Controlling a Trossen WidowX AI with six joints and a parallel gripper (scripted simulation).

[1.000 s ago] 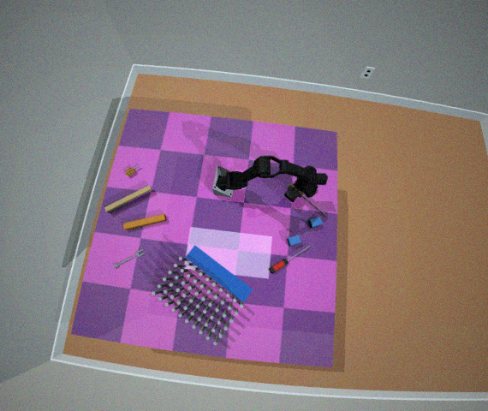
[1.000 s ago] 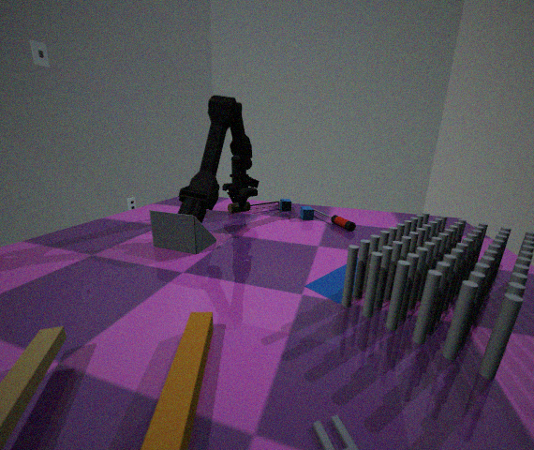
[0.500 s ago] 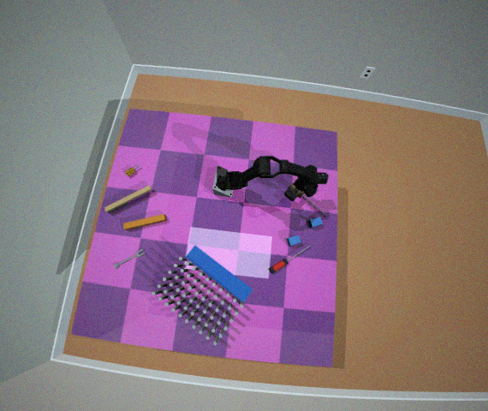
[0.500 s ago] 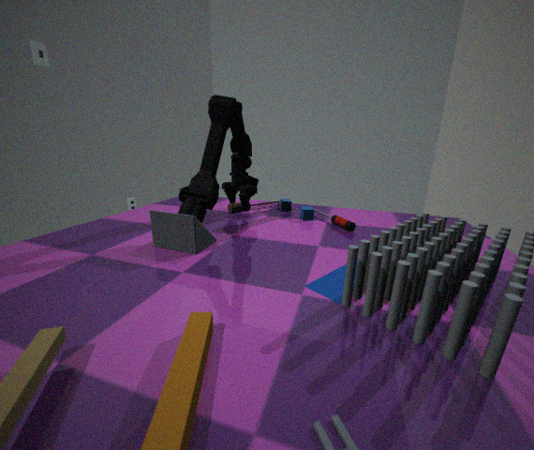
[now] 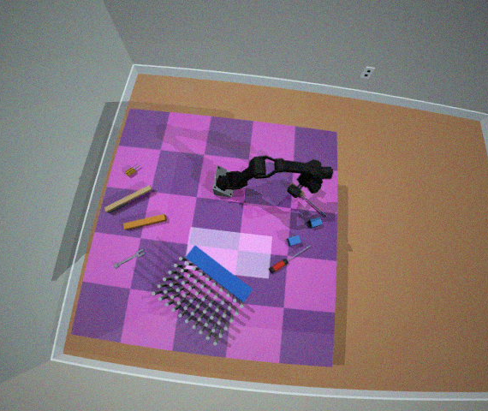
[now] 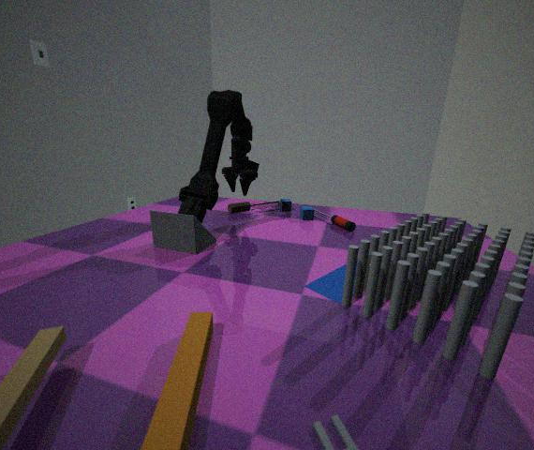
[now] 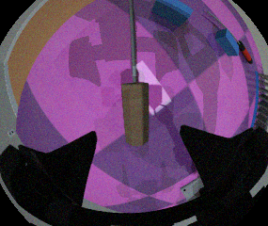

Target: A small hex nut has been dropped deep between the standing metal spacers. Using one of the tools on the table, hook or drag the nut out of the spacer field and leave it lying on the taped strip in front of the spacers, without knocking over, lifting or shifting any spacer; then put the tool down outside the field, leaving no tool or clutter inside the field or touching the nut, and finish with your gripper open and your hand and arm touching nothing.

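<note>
The hook tool lies 90 mm to the left of my gripper tip, 60 mm below it and 50 mm ahead of it. Round my gripper tip: yellow tool 920 mm to the right, 130 mm ahead, 60 mm below; then orange bar 740 mm to the right, 390 mm ahead, 60 mm below; then blue taped strip 540 mm ahead, 290 mm to the right, 70 mm below.
</note>
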